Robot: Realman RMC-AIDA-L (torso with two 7-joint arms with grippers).
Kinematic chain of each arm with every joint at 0, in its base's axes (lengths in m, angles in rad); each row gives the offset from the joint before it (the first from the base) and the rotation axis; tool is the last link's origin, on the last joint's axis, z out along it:
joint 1: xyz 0 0 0.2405 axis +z
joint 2: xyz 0 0 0 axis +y
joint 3: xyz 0 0 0.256 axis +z
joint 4: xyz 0 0 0 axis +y
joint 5: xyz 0 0 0.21 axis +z
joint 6: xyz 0 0 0 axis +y
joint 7: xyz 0 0 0.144 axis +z
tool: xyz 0 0 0
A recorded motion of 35 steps. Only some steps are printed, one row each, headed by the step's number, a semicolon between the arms.
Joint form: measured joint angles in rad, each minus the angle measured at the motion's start. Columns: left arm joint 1, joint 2, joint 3, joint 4, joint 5, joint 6, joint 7; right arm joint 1, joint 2, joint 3, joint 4, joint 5, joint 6, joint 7.
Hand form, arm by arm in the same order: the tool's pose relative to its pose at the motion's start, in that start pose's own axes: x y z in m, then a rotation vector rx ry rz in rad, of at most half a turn. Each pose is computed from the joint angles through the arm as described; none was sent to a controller.
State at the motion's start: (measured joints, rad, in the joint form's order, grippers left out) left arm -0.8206 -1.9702 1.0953 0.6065 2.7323 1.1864 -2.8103; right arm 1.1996 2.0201 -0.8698 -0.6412 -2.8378 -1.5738 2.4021
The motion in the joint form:
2: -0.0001 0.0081 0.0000 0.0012 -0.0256 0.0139 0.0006; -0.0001 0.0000 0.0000 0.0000 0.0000 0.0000 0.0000
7: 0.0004 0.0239 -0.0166 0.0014 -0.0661 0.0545 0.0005; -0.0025 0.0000 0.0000 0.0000 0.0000 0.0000 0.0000
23: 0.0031 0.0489 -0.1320 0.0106 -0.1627 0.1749 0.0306; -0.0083 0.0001 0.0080 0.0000 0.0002 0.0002 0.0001
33: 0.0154 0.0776 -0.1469 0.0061 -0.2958 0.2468 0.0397; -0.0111 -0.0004 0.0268 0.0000 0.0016 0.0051 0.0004
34: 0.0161 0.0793 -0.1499 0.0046 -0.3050 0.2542 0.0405; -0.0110 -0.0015 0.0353 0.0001 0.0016 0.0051 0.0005
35: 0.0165 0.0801 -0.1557 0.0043 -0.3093 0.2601 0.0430; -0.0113 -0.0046 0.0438 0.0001 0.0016 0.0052 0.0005
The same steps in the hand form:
2: 0.0008 0.0004 -0.0025 -0.0200 -0.0005 -0.0104; 0.0000 0.0000 0.0000 0.0000 0.0000 0.0001
7: 0.0002 -0.0001 -0.0080 -0.0640 -0.0117 -0.0412; 0.0009 -0.0004 0.0005 -0.0007 0.0008 0.0022
23: 0.0002 0.0030 -0.0251 -0.2299 -0.0143 -0.1213; 0.0029 -0.0015 0.0013 -0.0063 -0.0030 0.0121
33: -0.0001 0.0077 -0.0373 -0.3632 -0.0115 -0.1624; 0.0031 -0.0028 0.0009 -0.0132 -0.0194 0.0259
34: -0.0005 0.0082 -0.0382 -0.3751 -0.0131 -0.1660; 0.0030 -0.0034 0.0002 -0.0162 -0.0254 0.0312
35: -0.0006 0.0084 -0.0391 -0.3839 -0.0128 -0.1678; 0.0031 -0.0047 -0.0012 -0.0175 -0.0321 0.0375

